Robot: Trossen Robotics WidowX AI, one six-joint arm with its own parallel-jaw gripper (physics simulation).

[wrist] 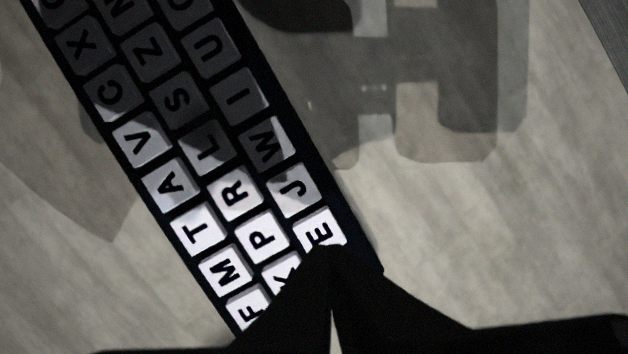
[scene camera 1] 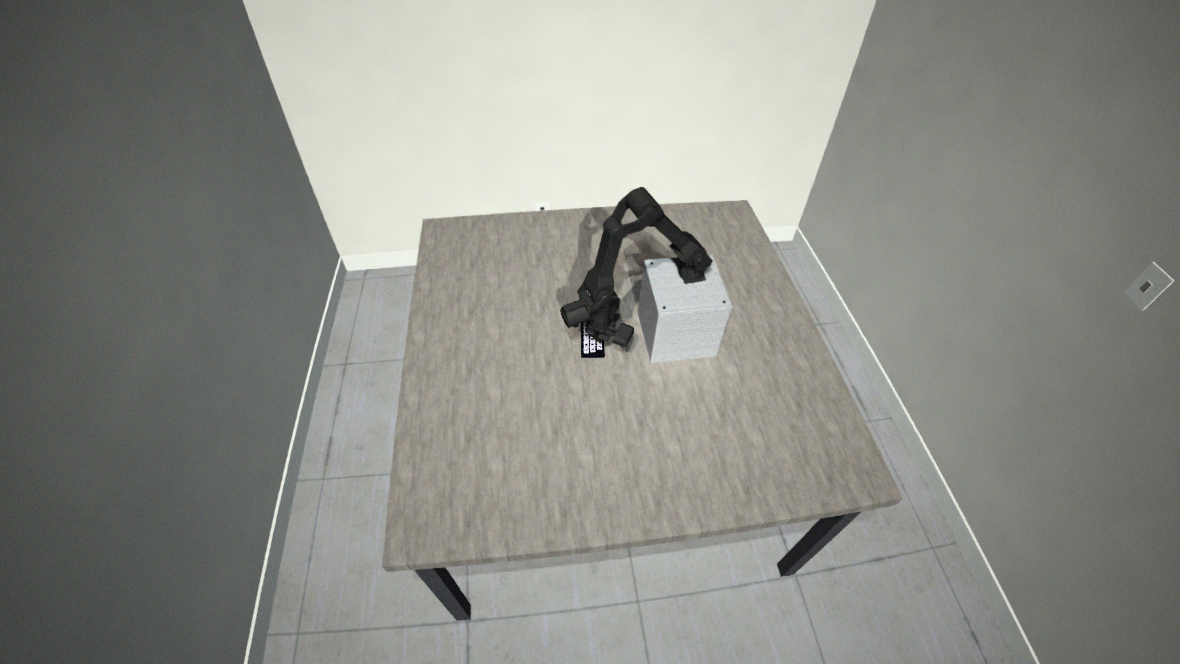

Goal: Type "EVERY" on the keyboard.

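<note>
A black keyboard with pale letter keys lies on the table, partly hidden under the arm in the scene view. In the wrist view it runs diagonally from upper left to bottom centre. My gripper is shut and empty, with its tips over the lower part of the E key; whether they touch it I cannot tell. The R key and the V key show up and to the left of the tips. The Y key does not show in the wrist view. The fingers partly cover the K and F keys.
The arm reaches down from a pale grey block, which stands on the wooden table to the right of the keyboard in the scene view. Arm shadows fall across many keys and the table in the wrist view.
</note>
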